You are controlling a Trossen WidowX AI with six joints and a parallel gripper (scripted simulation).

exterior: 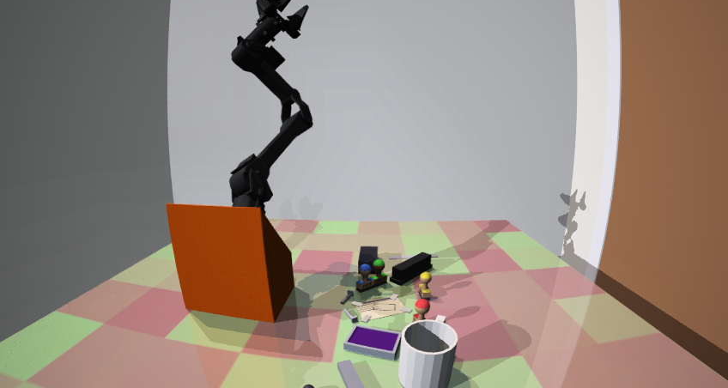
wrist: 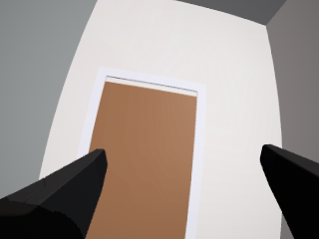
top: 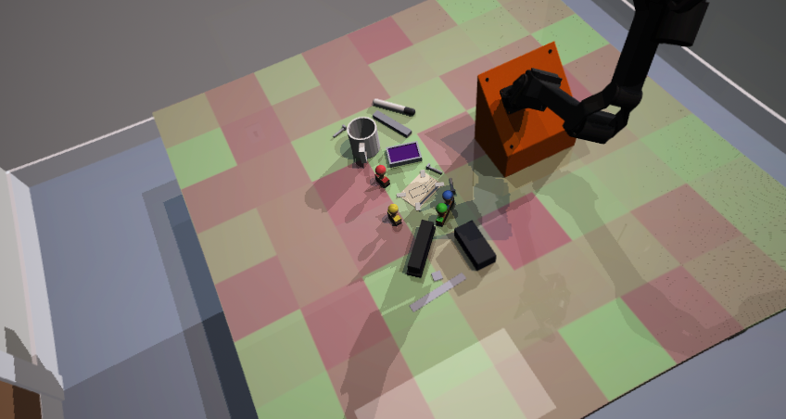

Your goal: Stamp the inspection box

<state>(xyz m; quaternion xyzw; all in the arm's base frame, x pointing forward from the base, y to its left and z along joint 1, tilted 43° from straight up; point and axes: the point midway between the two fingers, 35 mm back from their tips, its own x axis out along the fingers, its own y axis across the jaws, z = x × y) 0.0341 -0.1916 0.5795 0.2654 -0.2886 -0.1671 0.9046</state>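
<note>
Right now my gripper tip is 730 mm above the green-knobbed stamp, 220 mm short of it and 130 mm to the left of it. Also, from my gripper tip: blue stamp 730 mm below, 190 mm ahead, 160 mm to the right; card 760 mm below, 240 mm to the right, 230 mm ahead; ruler 750 mm below, 320 mm ahead, 40 mm to the left.
</note>
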